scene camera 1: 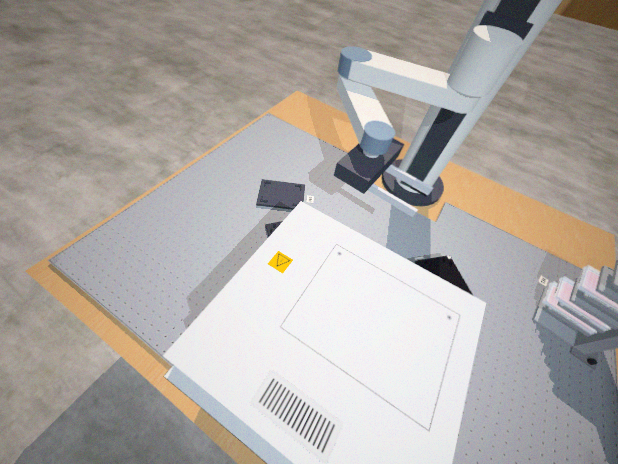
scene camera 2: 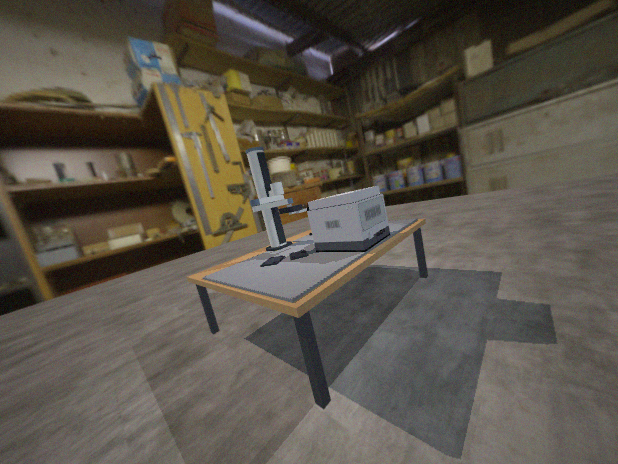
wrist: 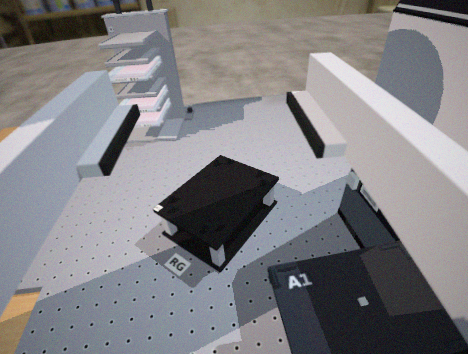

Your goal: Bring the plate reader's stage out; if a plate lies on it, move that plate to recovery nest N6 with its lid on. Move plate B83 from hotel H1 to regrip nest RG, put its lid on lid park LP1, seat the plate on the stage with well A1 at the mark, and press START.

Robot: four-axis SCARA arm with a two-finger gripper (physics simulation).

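Places are measured from the arm's base along level axes (x ahead, y left, z up), in metres.
Pixels of known places: gripper, between the fingertips: (scene camera 1: pixel 423 202) (wrist: pixel 210 84); arm's base, origin of its link: (scene camera 2: pixel 279 247).
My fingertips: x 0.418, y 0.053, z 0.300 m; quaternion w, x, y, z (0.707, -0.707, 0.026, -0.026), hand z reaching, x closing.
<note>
Ahead of a thing's pixels: the offset from my fingertips to its top centre. "pt": to the spot under its first point.
My gripper (scene camera 1: pixel 422 201) (wrist: pixel 210 84) is open and empty, its fingers wide apart, held above the bench beside the arm's column. The reader's stage @(dx +0.123, dy -0.027, dz -0.181 m) (wrist: pixel 345 285), black and marked A1, is out at lower right in the wrist view with no plate on the visible part. Regrip nest RG @(dx -0.002, dy +0.180, dz -0.217 m) (scene camera 1: pixel 442 270) (wrist: pixel 215 195), a raised black platform, is bare, ahead of and below the fingers. A hotel @(pt dx -0.079, dy +0.561, dz -0.161 m) (wrist: pixel 172 75) stands beyond it with three pink plates @(dx -0.150, dy +0.507, dz -0.111 m) (wrist: pixel 135 72) @(dx -0.150, dy +0.507, dz -0.182 m) (wrist: pixel 155 100) @(dx -0.150, dy +0.507, dz -0.218 m) (wrist: pixel 150 117); their labels are unreadable. The reader's buttons @(dx +0.190, dy +0.139, dz -0.193 m) (wrist: pixel 353 179) are partly hidden by the right finger.
The white reader @(dx +0.384, dy -0.021, dz +0.060 m) (scene camera 1: pixel 370 340) (scene camera 2: pixel 345 220) is a large obstacle beside the stage. A dark nest @(dx -0.016, dy -0.422, dz -0.269 m) (scene camera 1: pixel 281 194) (scene camera 2: pixel 272 261) and a second one @(dx +0.101, dy -0.287, dz -0.267 m) (scene camera 1: pixel 272 229) (scene camera 2: pixel 299 254), partly hidden in scene camera 1, lie beyond its corner. The arm's column (scene camera 1: pixel 440 145) (scene camera 2: pixel 267 200) stands at the table edge.
</note>
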